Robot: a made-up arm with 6 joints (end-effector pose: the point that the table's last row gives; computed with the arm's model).
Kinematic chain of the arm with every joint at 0, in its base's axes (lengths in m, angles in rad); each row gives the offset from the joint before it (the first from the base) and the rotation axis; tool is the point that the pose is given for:
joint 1: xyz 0 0 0.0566 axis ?
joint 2: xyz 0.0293 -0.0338 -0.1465 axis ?
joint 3: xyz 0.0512 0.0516 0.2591 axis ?
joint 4: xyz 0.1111 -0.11 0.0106 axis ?
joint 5: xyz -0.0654 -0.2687 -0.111 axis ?
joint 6: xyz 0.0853 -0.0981 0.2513 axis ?
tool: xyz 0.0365 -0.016 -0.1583
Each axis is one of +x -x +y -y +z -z.
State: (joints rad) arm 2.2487 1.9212 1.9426 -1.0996 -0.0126 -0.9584
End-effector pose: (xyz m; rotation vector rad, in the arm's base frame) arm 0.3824 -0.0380 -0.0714 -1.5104 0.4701 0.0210
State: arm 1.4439 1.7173 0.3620 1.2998 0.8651 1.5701
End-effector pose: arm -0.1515 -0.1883 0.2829 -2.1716 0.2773 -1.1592
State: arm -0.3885 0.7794 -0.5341 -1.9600 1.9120 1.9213
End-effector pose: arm -0.1431 0.5879 0.4938 0.8992 2.1556 -1.1371
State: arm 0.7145 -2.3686 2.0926 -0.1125 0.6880 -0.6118
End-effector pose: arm -0.0144 0.0395 -0.5207 0.1255 1.7227 2.0755
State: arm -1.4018 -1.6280 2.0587 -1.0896 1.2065 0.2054
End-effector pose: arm 0.0450 -0.2790 -0.3100 -0.1638 -1.1464 -0.9803
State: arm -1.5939 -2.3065 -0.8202 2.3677 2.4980 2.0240
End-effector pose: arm 0.6507 -0.1658 0.0493 2.1419 -1.8964 -1.1949
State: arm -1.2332 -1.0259 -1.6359 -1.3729 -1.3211 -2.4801
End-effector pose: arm 0.0965 0.2706 -0.3956 -0.4843 1.3783 -0.0189
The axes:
joint 1: -z
joint 2: -x
joint 3: -y
joint 4: +x
joint 5: -y
joint 6: -x

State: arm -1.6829 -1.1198 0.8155 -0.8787 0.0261 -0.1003
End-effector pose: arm 0.6796 0.0640 -0.1141 0.5957 -0.1034 0.9658
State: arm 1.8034 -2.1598 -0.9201 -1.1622 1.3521 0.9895
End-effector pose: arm -0.5281 -0.2994 -0.6262 -0.5927 -1.3176 -1.9245
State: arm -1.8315 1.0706 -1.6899 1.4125 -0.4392 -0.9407
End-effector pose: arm 0.0501 -0.1763 0.0027 0.5833 0.8820 -0.3099
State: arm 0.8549 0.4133 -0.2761 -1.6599 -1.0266 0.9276
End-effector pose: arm 0.3938 -0.2764 0.6015 1.8059 -2.3577 0.4235
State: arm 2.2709 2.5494 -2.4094 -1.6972 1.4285 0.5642
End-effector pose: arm -0.3470 -0.2825 -0.0655 1.2292 2.3351 -0.5157
